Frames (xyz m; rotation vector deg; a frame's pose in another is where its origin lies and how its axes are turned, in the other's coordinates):
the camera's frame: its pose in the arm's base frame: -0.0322 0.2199 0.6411 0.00 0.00 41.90
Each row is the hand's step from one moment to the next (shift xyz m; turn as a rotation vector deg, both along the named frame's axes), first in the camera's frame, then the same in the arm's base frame.
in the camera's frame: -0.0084 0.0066 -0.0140 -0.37 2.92 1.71
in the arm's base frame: -0.0107 -0.0007 -0.0140 -2.23 1.93 1.71
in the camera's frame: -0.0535 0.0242 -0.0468 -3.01 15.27 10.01
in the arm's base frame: -0.0560 -0.0177 -0.0468 -12.44 9.36 10.01
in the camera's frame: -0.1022 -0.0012 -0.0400 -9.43 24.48 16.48
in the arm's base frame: -0.0753 -0.0691 -0.0400 -23.37 11.92 16.48
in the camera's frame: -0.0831 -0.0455 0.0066 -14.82 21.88 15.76
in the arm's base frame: -0.0315 -0.0894 0.0066 -25.64 6.39 15.76
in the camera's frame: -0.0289 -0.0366 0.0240 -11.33 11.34 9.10
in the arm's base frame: 0.0029 -0.0465 0.0240 -16.01 0.87 9.10
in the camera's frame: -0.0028 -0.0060 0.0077 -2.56 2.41 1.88
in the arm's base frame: 0.0019 -0.0063 0.0077 -3.51 0.08 1.88
